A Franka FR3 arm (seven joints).
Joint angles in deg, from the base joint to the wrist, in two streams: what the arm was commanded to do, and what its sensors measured. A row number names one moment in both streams.
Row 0, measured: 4.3 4.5 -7.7 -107.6 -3.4 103.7 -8.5
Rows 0 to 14, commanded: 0.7 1.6 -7.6 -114.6 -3.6 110.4 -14.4; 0.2 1.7 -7.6 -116.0 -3.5 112.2 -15.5; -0.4 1.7 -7.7 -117.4 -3.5 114.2 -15.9; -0.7 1.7 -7.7 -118.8 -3.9 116.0 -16.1; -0.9 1.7 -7.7 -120.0 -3.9 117.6 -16.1; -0.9 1.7 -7.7 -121.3 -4.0 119.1 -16.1; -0.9 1.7 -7.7 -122.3 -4.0 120.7 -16.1; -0.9 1.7 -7.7 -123.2 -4.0 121.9 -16.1; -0.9 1.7 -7.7 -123.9 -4.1 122.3 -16.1; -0.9 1.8 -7.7 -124.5 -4.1 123.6 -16.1; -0.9 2.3 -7.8 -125.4 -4.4 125.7 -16.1; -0.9 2.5 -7.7 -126.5 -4.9 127.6 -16.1; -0.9 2.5 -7.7 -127.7 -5.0 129.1 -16.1; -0.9 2.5 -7.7 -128.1 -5.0 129.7 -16.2; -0.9 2.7 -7.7 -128.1 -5.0 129.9 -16.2
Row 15, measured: -0.6 3.9 -8.1 -124.9 -4.1 126.5 -15.6
